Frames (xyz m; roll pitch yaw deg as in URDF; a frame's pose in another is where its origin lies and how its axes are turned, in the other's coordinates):
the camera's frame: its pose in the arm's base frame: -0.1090 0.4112 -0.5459 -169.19 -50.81 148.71
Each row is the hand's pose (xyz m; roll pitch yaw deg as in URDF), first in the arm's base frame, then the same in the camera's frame.
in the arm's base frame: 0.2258 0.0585 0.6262 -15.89 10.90 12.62
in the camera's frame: 0.6119 -0.3324 -1.0609 136.08 33.29 135.25
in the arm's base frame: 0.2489 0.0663 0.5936 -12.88 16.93 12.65
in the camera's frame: 0.5767 -0.3125 -1.0561 140.70 27.92 138.42
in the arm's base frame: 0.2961 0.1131 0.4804 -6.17 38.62 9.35
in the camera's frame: 0.4789 -0.2380 -1.0101 152.85 9.17 150.40
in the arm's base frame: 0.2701 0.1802 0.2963 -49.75 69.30 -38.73
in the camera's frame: 0.3722 -0.1648 -0.8606 147.74 -18.81 179.09
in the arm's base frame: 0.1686 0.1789 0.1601 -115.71 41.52 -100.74
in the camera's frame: 0.3211 -0.1891 -0.7005 120.28 -20.05 -136.36
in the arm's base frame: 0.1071 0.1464 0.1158 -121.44 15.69 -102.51
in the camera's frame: 0.3093 -0.2373 -0.6346 110.31 -5.90 -114.05
